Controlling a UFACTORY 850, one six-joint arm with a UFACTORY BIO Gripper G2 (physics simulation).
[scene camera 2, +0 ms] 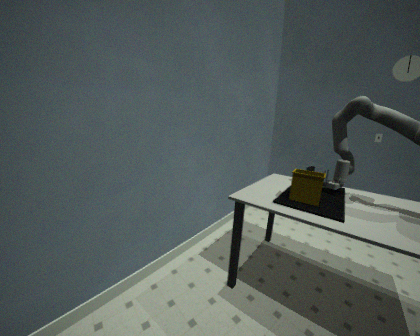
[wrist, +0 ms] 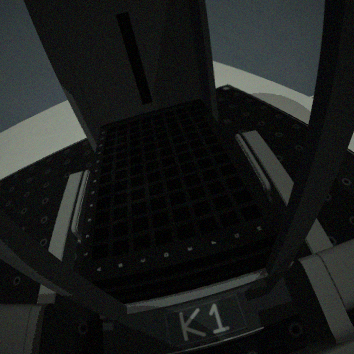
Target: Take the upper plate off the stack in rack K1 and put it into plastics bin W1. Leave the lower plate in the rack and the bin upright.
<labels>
black plate: wrist 170, 199; not seen in scene camera 2 (hidden by a yellow plastics bin W1)
</labels>
